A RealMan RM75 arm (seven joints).
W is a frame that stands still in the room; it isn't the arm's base.
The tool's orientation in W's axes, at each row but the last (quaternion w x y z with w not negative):
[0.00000, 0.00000, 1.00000, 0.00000]
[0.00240, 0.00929, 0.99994, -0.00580]
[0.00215, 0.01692, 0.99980, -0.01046]
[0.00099, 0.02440, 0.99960, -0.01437]
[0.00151, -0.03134, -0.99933, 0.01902]
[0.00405, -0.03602, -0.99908, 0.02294]
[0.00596, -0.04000, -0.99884, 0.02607]
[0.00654, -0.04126, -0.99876, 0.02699]
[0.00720, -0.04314, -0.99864, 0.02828]
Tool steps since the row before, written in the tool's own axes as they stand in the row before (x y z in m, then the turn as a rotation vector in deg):
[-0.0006, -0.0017, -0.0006, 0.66, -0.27, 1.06]
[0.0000, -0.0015, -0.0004, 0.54, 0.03, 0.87]
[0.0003, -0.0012, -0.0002, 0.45, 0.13, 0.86]
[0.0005, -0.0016, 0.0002, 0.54, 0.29, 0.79]
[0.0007, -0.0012, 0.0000, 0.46, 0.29, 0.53]
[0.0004, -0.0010, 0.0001, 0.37, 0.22, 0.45]
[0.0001, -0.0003, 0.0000, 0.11, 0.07, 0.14]
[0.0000, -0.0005, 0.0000, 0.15, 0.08, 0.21]
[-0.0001, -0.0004, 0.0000, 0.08, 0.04, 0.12]
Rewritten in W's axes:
[0.0006, -0.0017, 0.0006, -0.66, -0.27, -1.06]
[0.0000, -0.0015, 0.0004, -0.54, 0.03, -0.87]
[-0.0003, -0.0012, 0.0002, -0.44, 0.13, -0.86]
[-0.0006, -0.0016, -0.0002, -0.52, 0.29, -0.80]
[-0.0008, -0.0012, 0.0000, -0.44, 0.30, -0.54]
[-0.0005, -0.0010, -0.0001, -0.36, 0.23, -0.46]
[-0.0001, -0.0003, 0.0000, -0.11, 0.07, -0.14]
[0.0000, -0.0005, 0.0000, -0.15, 0.08, -0.21]
[0.0001, -0.0004, 0.0000, -0.08, 0.04, -0.12]

